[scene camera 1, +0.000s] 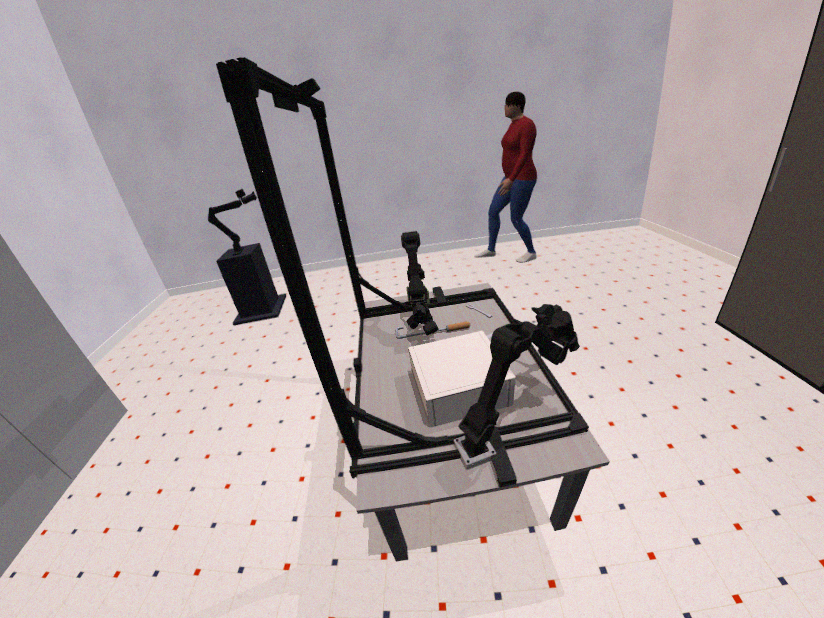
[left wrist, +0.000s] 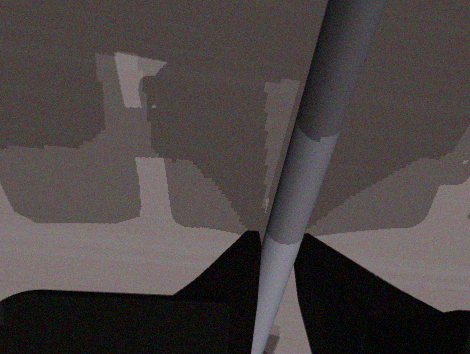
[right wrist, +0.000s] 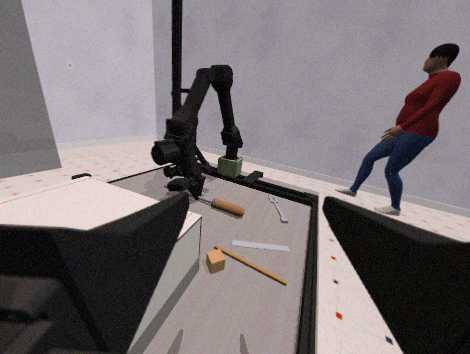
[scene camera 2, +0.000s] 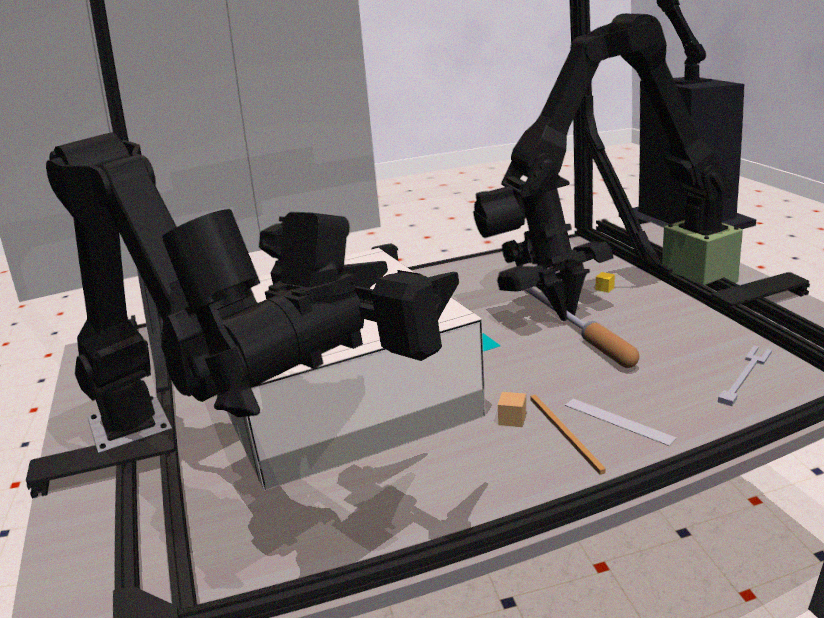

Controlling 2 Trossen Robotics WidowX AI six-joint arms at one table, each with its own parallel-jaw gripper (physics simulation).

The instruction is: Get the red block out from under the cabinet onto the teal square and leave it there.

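Frame: origin at the left arm's base, x right, y up, z back, level; metres.
Where they show: left gripper, fingertip midpoint: (left wrist: 276, 245) (right wrist: 198, 198) (scene camera 2: 568, 318); right gripper, fingertip midpoint: (scene camera 1: 523, 314) (right wrist: 255, 200) (scene camera 2: 420, 271); left arm's base at its link origin: (right wrist: 231, 157) (scene camera 2: 703, 227); right arm's base at its link origin: (scene camera 1: 474, 446) (scene camera 2: 127, 422).
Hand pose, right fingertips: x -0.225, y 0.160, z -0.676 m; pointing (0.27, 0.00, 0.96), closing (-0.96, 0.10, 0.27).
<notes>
Each offset is from my right fingertips to the top centre of the thing. "spot": to the spot under its first point.
The white cabinet @[dx +0.260, dy -0.122, dz -0.009 m] (scene camera 1: 449, 364) (scene camera 2: 372, 399) (right wrist: 75, 200) stands on the table. A corner of the teal square @[spot: dx +0.262, dy -0.257, dz +0.243 m] (scene camera 2: 489, 342) shows beside it in scene camera 2. The red block does not show in any view. A hooked tool with a thin grey metal rod and an orange-brown handle (scene camera 1: 457, 325) (scene camera 2: 610, 343) (left wrist: 315, 165) (right wrist: 228, 206) lies beyond the cabinet in scene camera 1. My left gripper (scene camera 1: 423, 329) (scene camera 2: 565, 315) (left wrist: 276, 245) (right wrist: 198, 198) points down, shut on the tool's rod. My right gripper (scene camera 2: 421, 271) (right wrist: 255, 200) is open and empty, raised above the cabinet's side.
A wooden cube @[dx +0.073, dy -0.228, dz +0.149 m] (scene camera 2: 511, 409) (right wrist: 215, 261), a thin stick @[dx +0.009, dy -0.251, dz +0.181 m] (scene camera 2: 567, 434) (right wrist: 250, 265) and a flat grey strip @[dx -0.011, dy -0.257, dz +0.251 m] (scene camera 2: 620, 421) (right wrist: 260, 246) lie near the cabinet. A small wrench @[dx -0.040, dy -0.250, dz +0.465 m] (scene camera 2: 743, 377) (right wrist: 278, 210) lies farther off. A yellow cube @[dx +0.303, dy -0.233, dz +0.514 m] (scene camera 2: 605, 282) sits near the left gripper.
</notes>
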